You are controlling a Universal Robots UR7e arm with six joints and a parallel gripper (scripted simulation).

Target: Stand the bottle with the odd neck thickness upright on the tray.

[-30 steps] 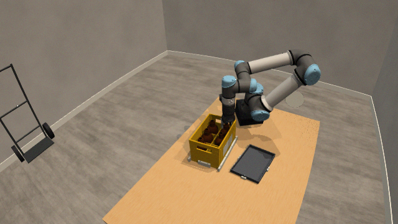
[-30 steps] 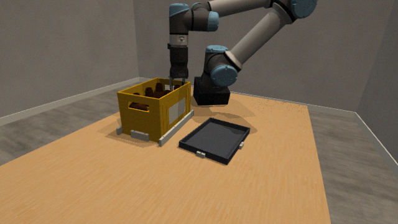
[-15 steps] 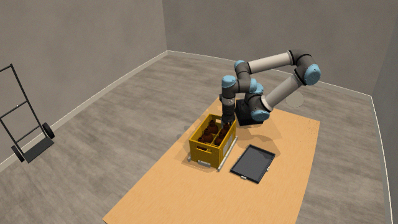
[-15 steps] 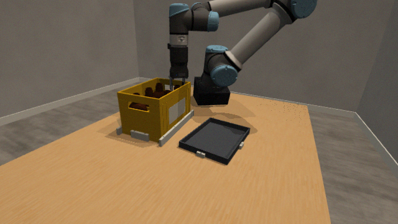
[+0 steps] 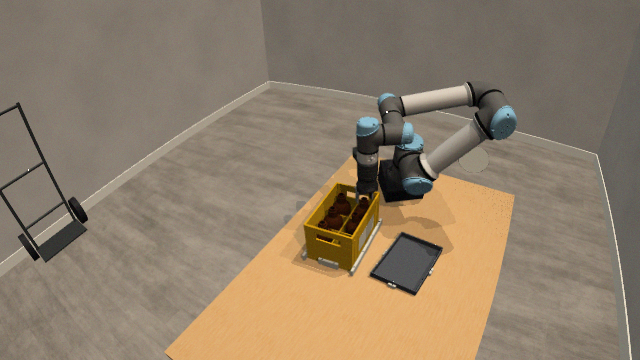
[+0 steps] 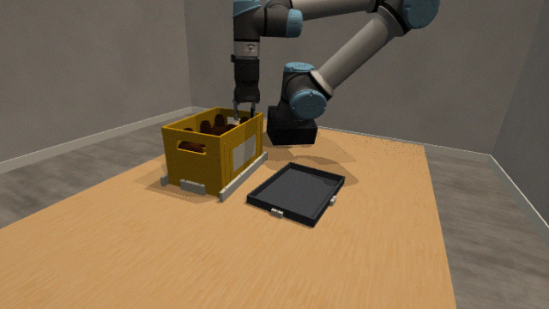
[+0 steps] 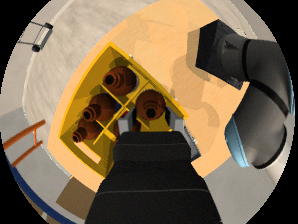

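The bottle is 90 mm below my hand, 90 mm ahead of it and 20 mm to the left of it. From my hand the other things lie so: yellow crate: 100 mm ahead, 90 mm below, 30 mm to the right; then dark tray: 250 mm to the left, 160 mm below, 70 mm ahead.
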